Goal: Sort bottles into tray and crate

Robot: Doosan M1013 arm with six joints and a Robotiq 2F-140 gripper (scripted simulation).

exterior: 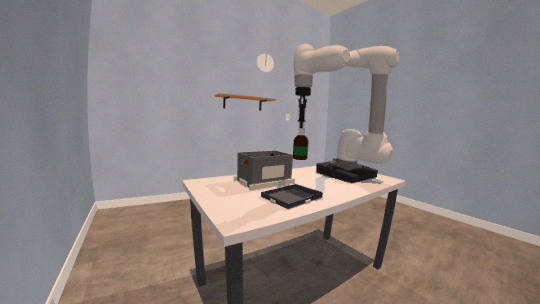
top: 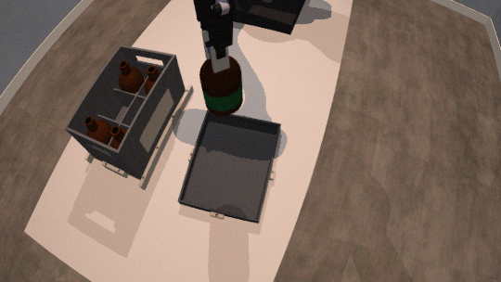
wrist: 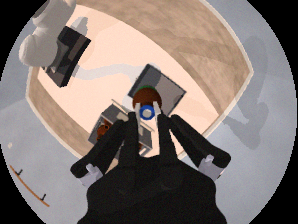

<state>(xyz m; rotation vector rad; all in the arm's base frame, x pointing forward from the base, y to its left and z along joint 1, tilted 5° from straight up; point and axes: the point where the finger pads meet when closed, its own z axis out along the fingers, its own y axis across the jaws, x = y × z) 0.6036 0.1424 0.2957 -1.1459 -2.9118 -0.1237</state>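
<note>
My gripper is now 7 cm above the bottle. The rest, counted from my hand: dark tray (33 cm below, 5 cm ahead, 3 cm to the left); then dark grey crate (26 cm to the right, 25 cm below, 5 cm ahead).
</note>
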